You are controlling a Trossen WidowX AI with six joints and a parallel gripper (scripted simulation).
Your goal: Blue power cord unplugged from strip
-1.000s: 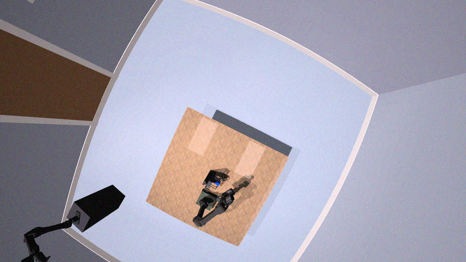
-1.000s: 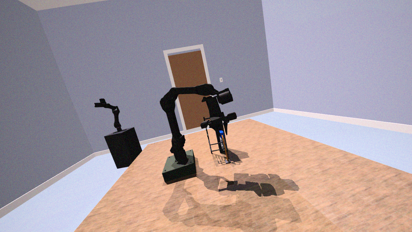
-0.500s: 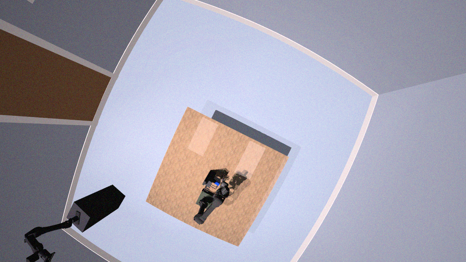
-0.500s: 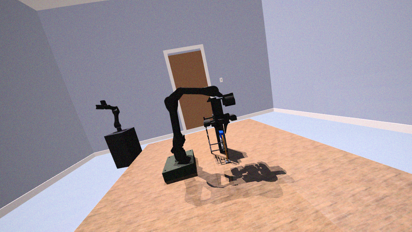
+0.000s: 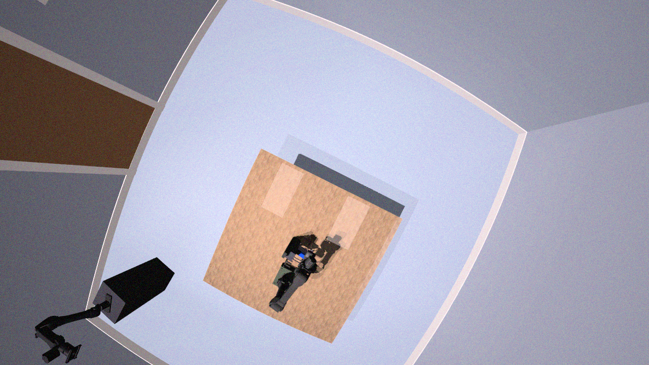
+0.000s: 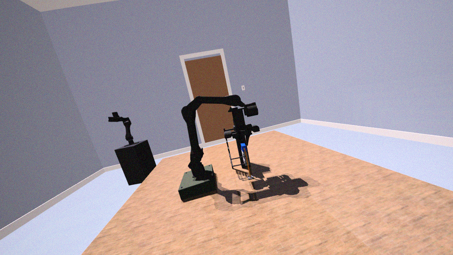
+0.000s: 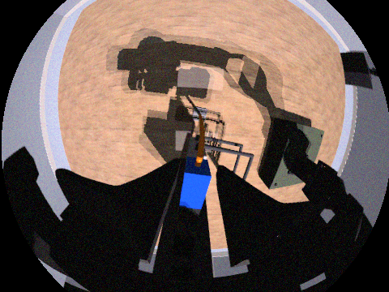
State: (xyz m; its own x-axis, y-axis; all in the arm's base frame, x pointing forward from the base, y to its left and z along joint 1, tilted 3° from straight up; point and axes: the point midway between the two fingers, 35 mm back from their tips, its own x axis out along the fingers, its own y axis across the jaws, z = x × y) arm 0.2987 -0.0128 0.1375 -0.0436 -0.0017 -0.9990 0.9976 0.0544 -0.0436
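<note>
Right now my gripper tip is 1 cm past the blue plug, 5 cm to the right of it and 1 cm above it.
</note>
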